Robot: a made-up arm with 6 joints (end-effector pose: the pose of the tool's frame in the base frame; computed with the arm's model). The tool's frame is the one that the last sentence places.
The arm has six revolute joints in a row. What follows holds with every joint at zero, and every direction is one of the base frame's.
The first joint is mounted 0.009 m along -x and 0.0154 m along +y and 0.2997 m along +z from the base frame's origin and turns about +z.
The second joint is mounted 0.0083 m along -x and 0.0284 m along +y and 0.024 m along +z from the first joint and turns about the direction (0, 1, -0.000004).
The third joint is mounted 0.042 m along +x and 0.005 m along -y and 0.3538 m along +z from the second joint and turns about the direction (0, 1, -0.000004).
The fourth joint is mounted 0.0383 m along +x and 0.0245 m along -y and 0.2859 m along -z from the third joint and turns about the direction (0, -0.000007, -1).
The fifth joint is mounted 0.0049 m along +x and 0.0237 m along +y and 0.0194 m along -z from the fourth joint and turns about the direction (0, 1, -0.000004).
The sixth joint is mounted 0.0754 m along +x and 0.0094 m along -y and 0.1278 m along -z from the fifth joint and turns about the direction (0, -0.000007, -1).
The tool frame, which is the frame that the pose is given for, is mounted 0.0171 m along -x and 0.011 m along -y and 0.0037 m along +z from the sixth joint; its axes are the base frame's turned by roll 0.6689, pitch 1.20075 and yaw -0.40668 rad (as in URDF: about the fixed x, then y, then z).
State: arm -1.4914 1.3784 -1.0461 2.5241 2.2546 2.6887
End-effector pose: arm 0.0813 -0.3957 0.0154 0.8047 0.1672 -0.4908 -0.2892
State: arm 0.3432 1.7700 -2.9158 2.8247 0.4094 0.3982
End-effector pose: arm 0.6988 0.2542 0.0631 0.4883 -0.7953 -0.1655 0.3189
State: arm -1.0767 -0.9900 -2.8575 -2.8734 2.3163 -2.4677
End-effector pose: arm -0.3438 0.5253 0.6574 0.2710 0.5073 0.0997 -0.8119
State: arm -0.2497 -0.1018 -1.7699 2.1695 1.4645 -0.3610
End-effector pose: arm 0.3358 0.0228 0.8881 0.2293 0.8254 0.2705 0.4393
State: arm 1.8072 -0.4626 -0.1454 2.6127 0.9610 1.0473
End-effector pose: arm -0.0663 0.2071 0.3718 0.1637 -0.2427 -0.5417 0.7880
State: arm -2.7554 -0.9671 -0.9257 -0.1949 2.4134 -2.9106
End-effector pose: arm -0.0318 0.0160 0.5408 0.7510 0.5363 0.3519 -0.1566
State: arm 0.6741 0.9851 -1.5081 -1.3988 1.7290 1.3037
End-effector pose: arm 0.4362 0.2155 0.1797 0.8904 -0.1877 -0.0644 -0.4097
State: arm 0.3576 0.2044 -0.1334 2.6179 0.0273 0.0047
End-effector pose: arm 0.0613 0.0055 0.2326 0.0054 0.5621 -0.1408 -0.8150
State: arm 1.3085 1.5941 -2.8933 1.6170 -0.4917 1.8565
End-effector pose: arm 0.3034 0.6874 0.2349 0.4213 -0.7326 -0.2203 0.4872
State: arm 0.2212 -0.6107 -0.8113 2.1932 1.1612 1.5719
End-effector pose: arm 0.2235 0.1171 0.6874 0.5273 -0.5040 -0.5714 0.3760
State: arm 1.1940 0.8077 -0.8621 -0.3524 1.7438 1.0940
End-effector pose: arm 0.0871 0.1983 0.1927 0.7050 -0.4134 0.2399 -0.5240
